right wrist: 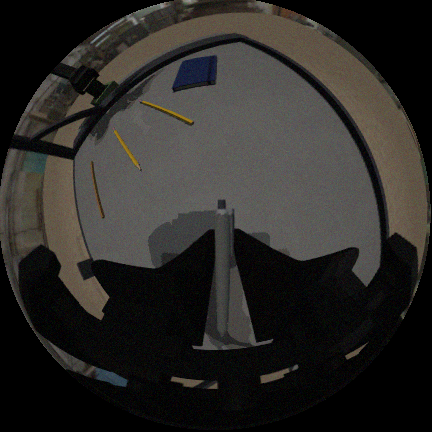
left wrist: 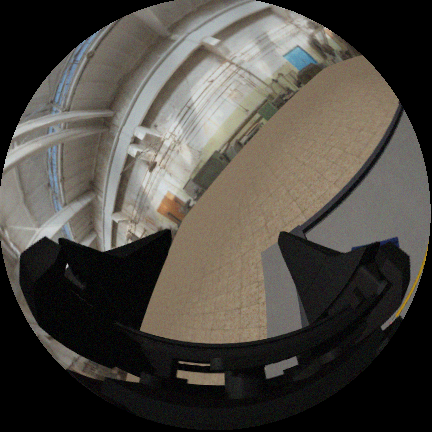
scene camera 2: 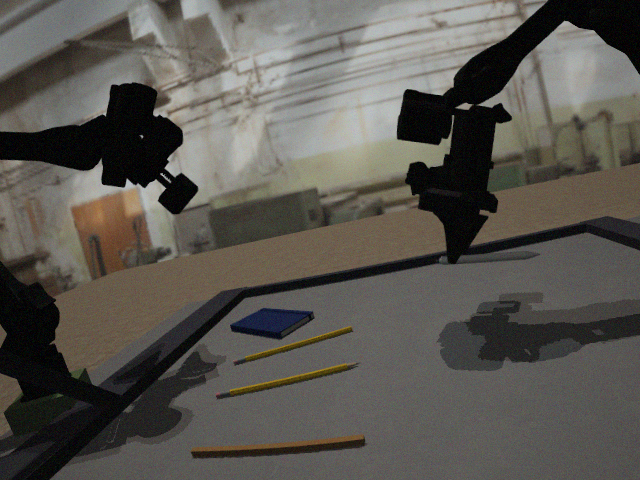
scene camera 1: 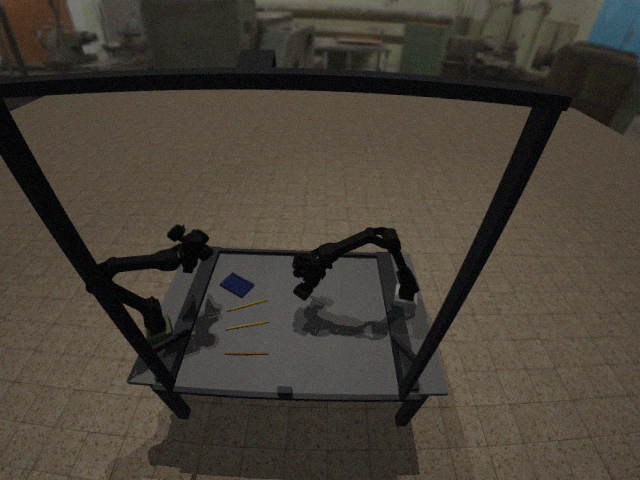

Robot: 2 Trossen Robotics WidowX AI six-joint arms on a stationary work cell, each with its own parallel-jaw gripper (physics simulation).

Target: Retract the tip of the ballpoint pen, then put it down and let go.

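Pixels of known places: left gripper, fingertip midpoint: (left wrist: 226, 236) (scene camera 2: 162, 174); right gripper, fingertip midpoint: (right wrist: 223, 234) (scene camera 2: 453, 262); left arm's base, origin of the base link: (right wrist: 100, 91) (scene camera 1: 157, 327); right arm's base, origin of the base link: (scene camera 1: 406, 294).
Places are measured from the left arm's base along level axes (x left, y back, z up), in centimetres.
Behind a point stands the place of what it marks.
Note:
The pen (scene camera 2: 496, 257) {y -63.8, x -21.6, z 4.9 cm} (right wrist: 223, 270) {y -62.3, x -18.0, z 5.4 cm} is grey-white and slim, with a clip and a dark button (right wrist: 221, 204) {y -59.6, x -14.1, z 5.1 cm} at one end. My right gripper (scene camera 2: 453, 259) {y -60.8, x -15.9, z 4.5 cm} (right wrist: 223, 234) {y -60.8, x -15.9, z 4.5 cm} is shut on it near the button end. It holds the pen roughly level above the table, with the pointed end toward the right in scene camera 2. In the right wrist view the button sticks out past the fingertips, and the writing tip is too dark to make out. In scene camera 1 the pen cannot be made out. My left gripper (left wrist: 226, 236) {y -25.9, x 17.8, z 28.2 cm} is open and empty, raised at the table's left side.
A blue notebook (scene camera 1: 236, 285) {y -37.6, x 8.8, z -2.8 cm} (scene camera 2: 272, 322) {y -37.9, x 7.3, z -2.8 cm} (right wrist: 196, 72) {y -39.8, x 7.6, z -2.8 cm} lies at the table's back left. Two yellow pencils (scene camera 1: 248, 305) {y -38.6, x -4.3, z -3.5 cm} (scene camera 1: 248, 326) {y -34.9, x -14.4, z -3.4 cm} and an orange stick (scene camera 1: 246, 353) {y -29.5, x -26.2, z -3.5 cm} (scene camera 2: 279, 446) {y -30.2, x -26.7, z -3.3 cm} lie in front of it. Dark frame posts (scene camera 1: 480, 248) {y -71.8, x -69.8, z 70.6 cm} stand at the table's sides.

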